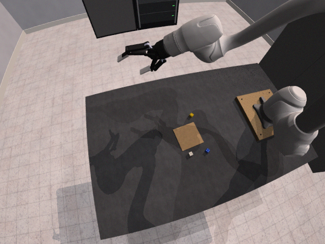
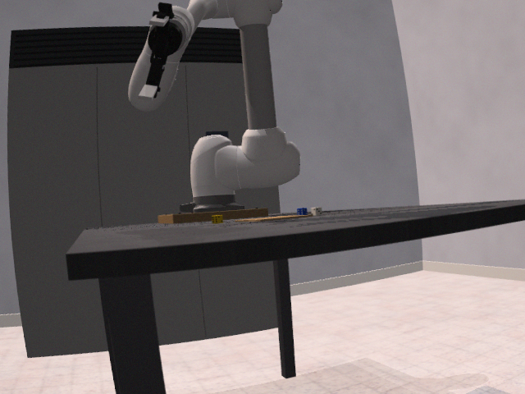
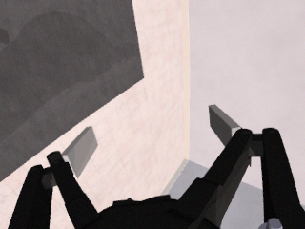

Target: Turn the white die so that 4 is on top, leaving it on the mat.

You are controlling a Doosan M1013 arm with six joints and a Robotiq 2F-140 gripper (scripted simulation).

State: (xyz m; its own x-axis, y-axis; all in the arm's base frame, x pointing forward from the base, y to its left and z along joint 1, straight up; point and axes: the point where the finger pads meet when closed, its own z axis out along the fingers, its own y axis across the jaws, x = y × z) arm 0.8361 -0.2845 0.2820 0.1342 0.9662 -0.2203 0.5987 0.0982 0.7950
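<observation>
Now: the yellow die 300 mm behind my hand, 170 mm to the left of it and 300 mm below it. The rest, counted from my hand: white die 230 mm behind, 410 mm to the left, 300 mm below; then blue die 330 mm behind, 410 mm to the left, 300 mm below; then tan mat 250 mm behind, 300 mm to the left, 310 mm below.
</observation>
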